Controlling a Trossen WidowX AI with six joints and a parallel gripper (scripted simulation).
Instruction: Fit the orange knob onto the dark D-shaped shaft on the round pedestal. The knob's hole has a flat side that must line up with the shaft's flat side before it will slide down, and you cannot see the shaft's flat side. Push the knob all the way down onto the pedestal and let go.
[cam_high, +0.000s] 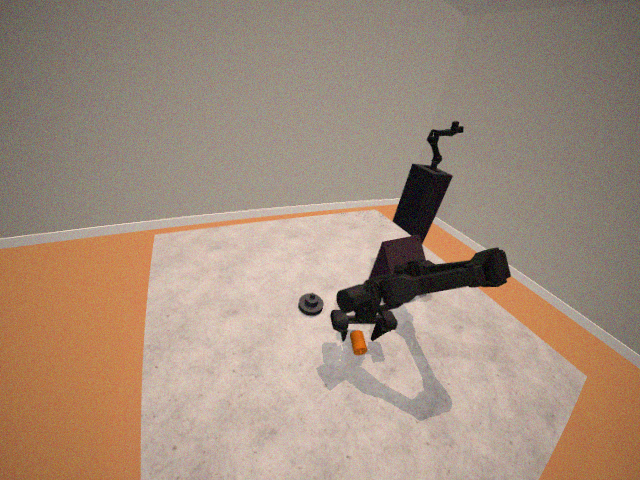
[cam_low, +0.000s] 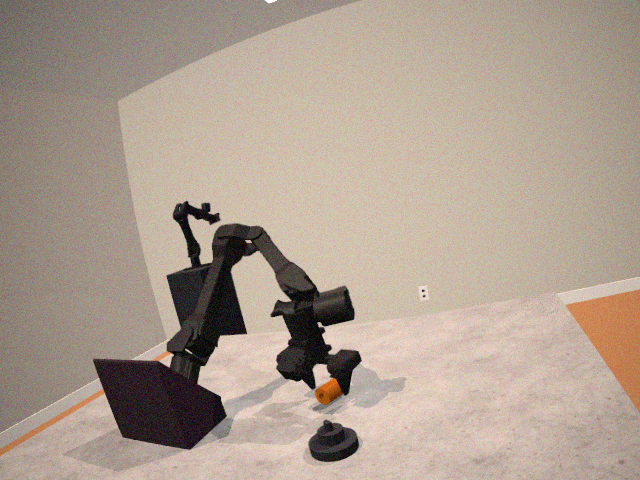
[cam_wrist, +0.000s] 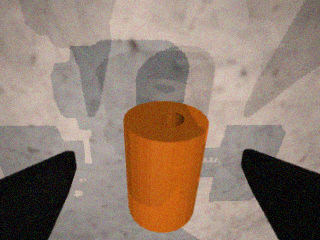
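Now: gripper tip 1 cm to the right of the orange knob. Round my gripper tip: round pedestal 8 cm ahead, 18 cm to the right, 1 cm above.
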